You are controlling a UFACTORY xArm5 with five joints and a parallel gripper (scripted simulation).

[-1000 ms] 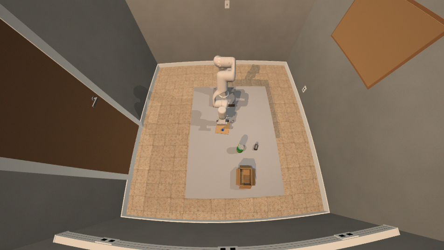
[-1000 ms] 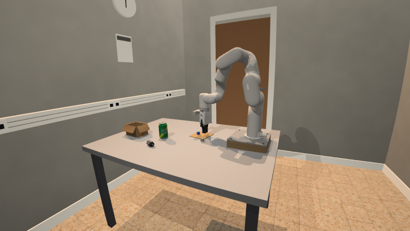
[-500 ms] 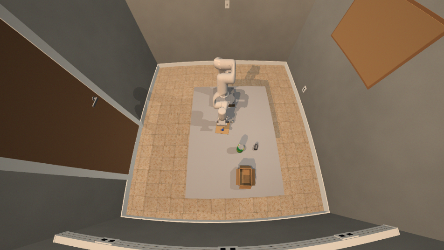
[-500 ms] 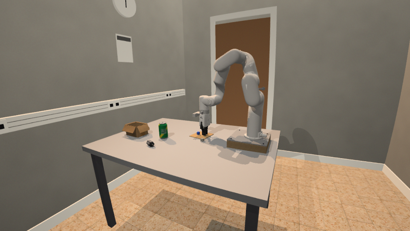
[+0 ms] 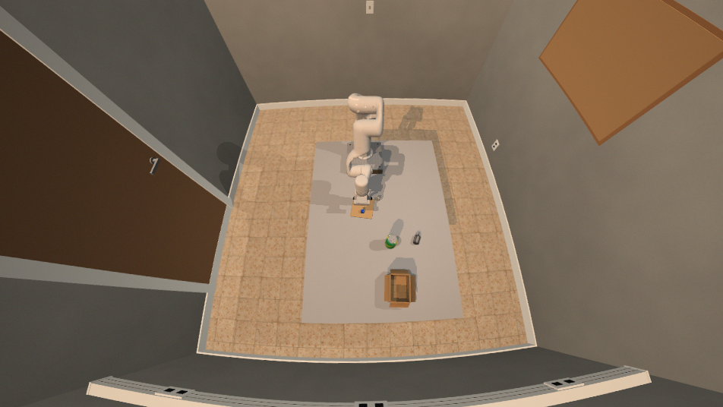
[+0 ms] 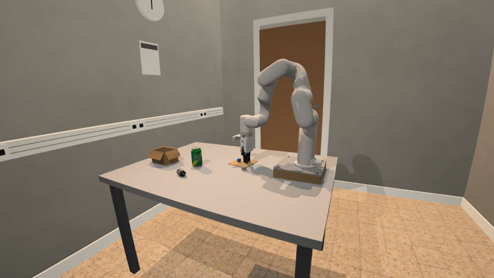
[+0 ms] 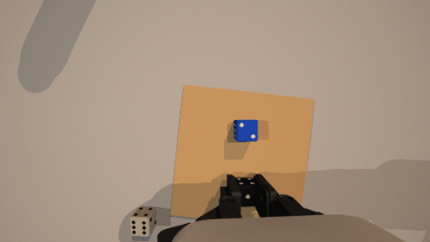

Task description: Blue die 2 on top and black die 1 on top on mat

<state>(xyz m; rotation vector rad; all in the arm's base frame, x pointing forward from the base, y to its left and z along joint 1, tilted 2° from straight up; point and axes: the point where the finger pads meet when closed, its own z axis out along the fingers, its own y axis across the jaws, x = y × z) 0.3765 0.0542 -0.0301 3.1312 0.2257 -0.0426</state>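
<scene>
Right now my hand is 1 cm above the black die. The rest, counted from my hand: white die: 5 cm behind, 10 cm to the left, 2 cm below; then mat: 3 cm ahead, 3 cm below; then blue die: 6 cm ahead, 1 cm to the left, 2 cm below.
</scene>
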